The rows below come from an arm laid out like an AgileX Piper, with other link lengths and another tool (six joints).
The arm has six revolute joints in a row. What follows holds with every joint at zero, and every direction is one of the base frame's.
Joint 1 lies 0.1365 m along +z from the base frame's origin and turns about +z.
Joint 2 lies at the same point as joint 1 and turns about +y.
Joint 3 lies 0.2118 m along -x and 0.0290 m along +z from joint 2 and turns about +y.
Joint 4 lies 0.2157 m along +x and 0.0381 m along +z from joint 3 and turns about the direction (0.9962, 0, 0.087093).
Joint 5 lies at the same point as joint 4 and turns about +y.
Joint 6 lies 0.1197 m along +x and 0.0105 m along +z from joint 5 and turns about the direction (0.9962, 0, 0.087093).
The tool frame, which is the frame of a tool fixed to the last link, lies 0.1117 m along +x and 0.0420 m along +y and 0.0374 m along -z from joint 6; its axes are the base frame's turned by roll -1.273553, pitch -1.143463 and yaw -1.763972 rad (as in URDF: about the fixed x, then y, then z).
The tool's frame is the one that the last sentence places.
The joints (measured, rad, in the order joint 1, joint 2, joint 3, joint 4, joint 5, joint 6), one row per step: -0.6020 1.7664 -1.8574 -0.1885 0.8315 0.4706; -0.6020 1.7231 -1.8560 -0.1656 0.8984 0.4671; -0.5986 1.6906 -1.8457 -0.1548 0.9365 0.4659; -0.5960 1.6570 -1.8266 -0.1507 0.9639 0.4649; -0.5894 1.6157 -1.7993 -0.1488 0.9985 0.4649; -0.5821 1.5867 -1.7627 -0.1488 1.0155 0.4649; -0.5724 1.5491 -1.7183 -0.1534 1.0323 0.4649; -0.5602 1.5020 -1.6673 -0.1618 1.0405 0.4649; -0.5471 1.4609 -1.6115 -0.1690 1.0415 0.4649; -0.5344 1.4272 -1.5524 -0.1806 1.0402 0.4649; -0.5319 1.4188 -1.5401 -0.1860 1.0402 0.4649; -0.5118 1.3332 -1.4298 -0.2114 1.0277 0.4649; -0.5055 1.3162 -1.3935 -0.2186 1.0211 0.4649; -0.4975 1.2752 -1.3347 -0.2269 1.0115 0.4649; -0.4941 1.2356 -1.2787 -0.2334 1.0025 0.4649
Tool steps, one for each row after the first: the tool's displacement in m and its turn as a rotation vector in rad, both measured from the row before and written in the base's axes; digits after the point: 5 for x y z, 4 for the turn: -0.01104 0.01104 0.00810 0.0320 0.0077 -0.0049; -0.00734 0.00851 0.00423 0.0179 0.0066 0.0007; -0.00764 0.00692 0.00277 0.0107 0.0081 0.0002; -0.00960 0.00951 0.00153 0.0139 0.0150 0.0021; -0.00687 0.00772 -0.00429 0.0140 0.0200 0.0049; -0.00857 0.00856 -0.00396 0.0096 0.0217 0.0061; -0.00886 0.00874 -0.00186 -0.0001 0.0143 0.0088; -0.00760 0.00843 -0.00507 0.0023 0.0170 0.0112; -0.00778 0.00699 -0.00887 0.0027 0.0265 0.0103; -0.00215 0.00092 -0.00148 -0.0026 0.0060 0.0014; -0.01610 0.01098 -0.00839 -0.0158 0.0234 0.0176; -0.00415 0.00303 -0.00631 -0.0001 0.0148 0.0064; -0.00786 0.00541 -0.00621 -0.0034 0.0115 0.0088; -0.00805 0.00420 -0.00608 -0.0023 0.0099 0.0045
